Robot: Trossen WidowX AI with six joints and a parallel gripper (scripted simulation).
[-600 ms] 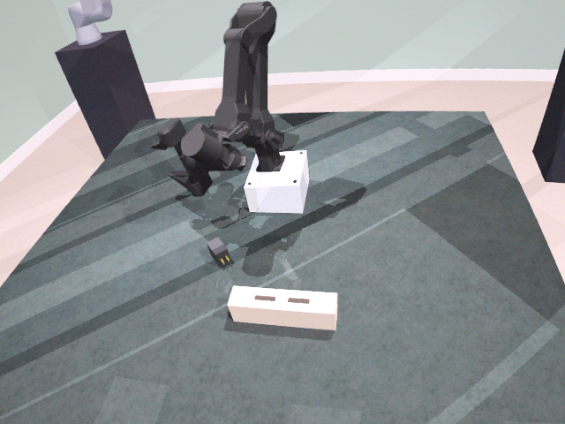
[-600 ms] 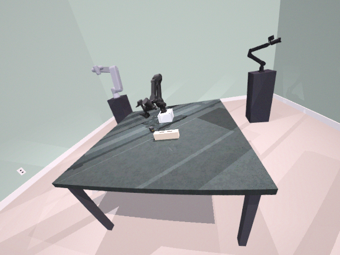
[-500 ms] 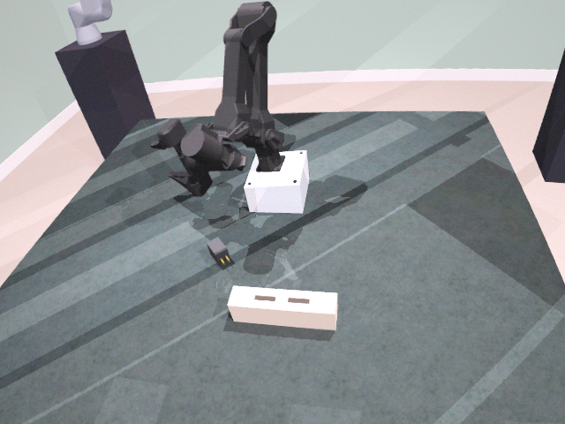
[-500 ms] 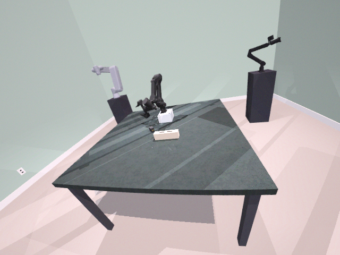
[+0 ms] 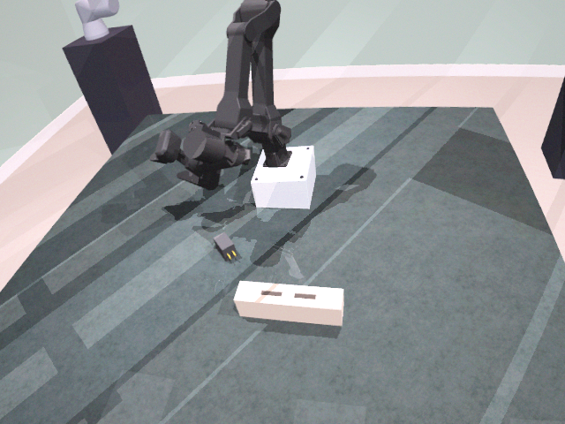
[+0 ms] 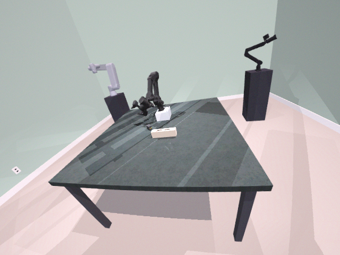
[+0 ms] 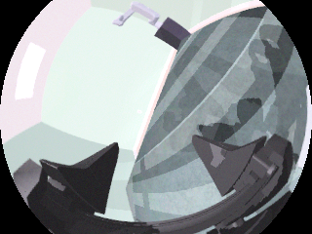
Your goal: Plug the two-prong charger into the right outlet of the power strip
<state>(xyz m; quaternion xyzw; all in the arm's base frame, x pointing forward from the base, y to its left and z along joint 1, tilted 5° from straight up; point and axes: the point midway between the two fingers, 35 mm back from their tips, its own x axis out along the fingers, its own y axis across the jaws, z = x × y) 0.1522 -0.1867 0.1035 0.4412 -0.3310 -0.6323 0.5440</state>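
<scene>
My gripper tip is 180 mm to the right of the dark charger, 140 mm above it and 110 mm short of it.
</scene>
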